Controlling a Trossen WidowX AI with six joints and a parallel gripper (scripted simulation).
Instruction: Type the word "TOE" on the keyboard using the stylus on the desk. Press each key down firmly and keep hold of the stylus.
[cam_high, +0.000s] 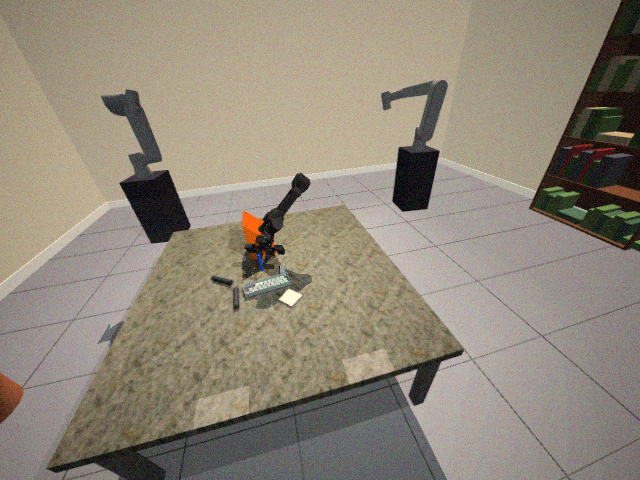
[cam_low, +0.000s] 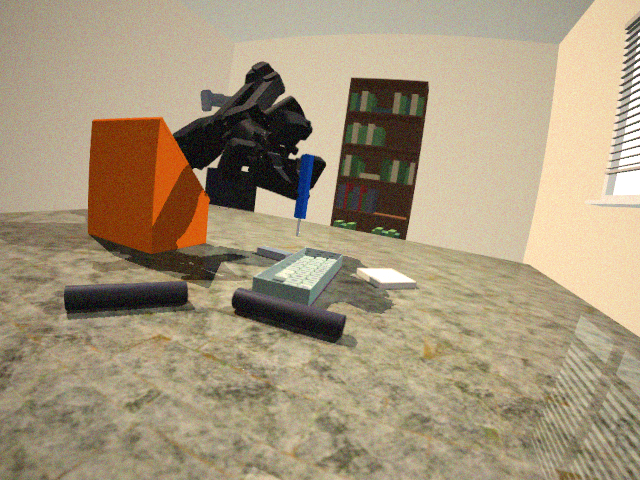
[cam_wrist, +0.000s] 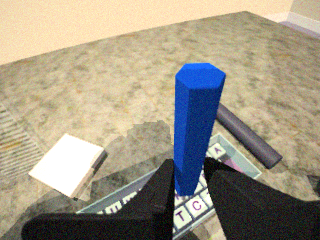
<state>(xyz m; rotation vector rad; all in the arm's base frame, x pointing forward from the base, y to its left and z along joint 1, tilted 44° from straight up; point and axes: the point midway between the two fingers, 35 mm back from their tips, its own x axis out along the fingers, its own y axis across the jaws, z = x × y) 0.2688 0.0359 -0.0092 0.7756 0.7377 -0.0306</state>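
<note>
Now: the white pad 110 mm ahead of my gripper tip, 120 mm to the left of it and 120 mm below it. Round my gripper tip: stylus (20 mm below); then grey slab (90 mm behind, 80 mm to the left, 120 mm below).
</note>
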